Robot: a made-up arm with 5 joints.
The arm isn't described. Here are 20 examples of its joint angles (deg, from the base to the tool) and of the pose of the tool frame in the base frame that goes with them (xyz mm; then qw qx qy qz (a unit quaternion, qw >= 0)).
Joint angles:
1: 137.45 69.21 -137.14 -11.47 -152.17
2: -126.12 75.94 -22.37 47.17 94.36
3: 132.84 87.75 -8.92 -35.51 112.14
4: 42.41 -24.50 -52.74 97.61 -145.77
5: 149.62 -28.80 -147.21 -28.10 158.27
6: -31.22 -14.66 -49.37 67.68 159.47
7: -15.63 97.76 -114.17 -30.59 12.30
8: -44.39 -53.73 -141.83 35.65 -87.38
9: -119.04 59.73 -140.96 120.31 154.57
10: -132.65 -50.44 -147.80 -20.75 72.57
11: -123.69 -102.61 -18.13 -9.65 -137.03
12: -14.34 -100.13 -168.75 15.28 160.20
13: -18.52 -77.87 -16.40 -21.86 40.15
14: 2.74 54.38 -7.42 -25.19 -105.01
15: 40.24 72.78 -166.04 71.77 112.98
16: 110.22 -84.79 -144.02 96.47 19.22
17: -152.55 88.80 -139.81 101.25 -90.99
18: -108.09 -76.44 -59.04 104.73 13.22
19: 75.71 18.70 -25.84 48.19 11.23
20: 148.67 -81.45 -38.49 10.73 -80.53
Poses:
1: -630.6 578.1 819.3 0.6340 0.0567 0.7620 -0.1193
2: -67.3 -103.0 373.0 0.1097 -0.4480 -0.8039 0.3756
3: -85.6 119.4 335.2 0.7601 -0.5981 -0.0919 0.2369
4: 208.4 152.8 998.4 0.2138 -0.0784 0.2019 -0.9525
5: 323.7 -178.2 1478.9 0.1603 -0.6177 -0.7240 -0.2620
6: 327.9 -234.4 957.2 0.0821 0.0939 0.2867 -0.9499
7: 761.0 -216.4 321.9 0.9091 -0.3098 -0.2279 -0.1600
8: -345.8 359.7 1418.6 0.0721 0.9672 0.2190 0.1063
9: -367.5 -666.2 740.4 0.5872 -0.2127 -0.4333 0.6498
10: 437.5 454.5 1289.4 0.0458 0.6402 0.7653 -0.0478
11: 118.1 130.8 1039.8 0.1352 -0.6644 0.7013 0.2202
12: -838.6 176.4 536.4 0.1007 0.6289 -0.5275 0.5622
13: -43.4 0.3 1135.1 0.6012 -0.1046 -0.6963 -0.3779
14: 294.3 6.6 480.7 0.4310 -0.0755 -0.0824 0.8954
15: 717.1 544.6 805.6 0.9019 -0.0037 0.1626 -0.4001
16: 254.1 -699.7 1117.1 0.4808 0.6008 -0.5694 0.2894
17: -613.0 -368.3 361.5 0.9349 0.1250 -0.0734 -0.3240
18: 47.7 39.1 1120.4 0.5569 -0.2692 0.1447 -0.7723
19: 92.7 337.6 614.4 0.5632 -0.4478 0.2166 0.6599
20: 102.4 -99.3 1189.2 0.1311 -0.3257 0.8851 -0.3054
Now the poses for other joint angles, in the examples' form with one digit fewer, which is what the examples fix.
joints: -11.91 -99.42 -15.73 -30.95 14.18
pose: -217 40 1068 0.373 -0.227 -0.857 -0.275
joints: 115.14 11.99 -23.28 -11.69 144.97
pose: -157 399 760 0.965 -0.074 0.251 -0.017
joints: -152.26 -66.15 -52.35 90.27 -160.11
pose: 7 -16 1104 0.848 -0.328 0.298 0.289
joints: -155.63 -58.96 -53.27 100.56 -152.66
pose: -23 -33 1085 0.918 -0.300 0.193 0.176
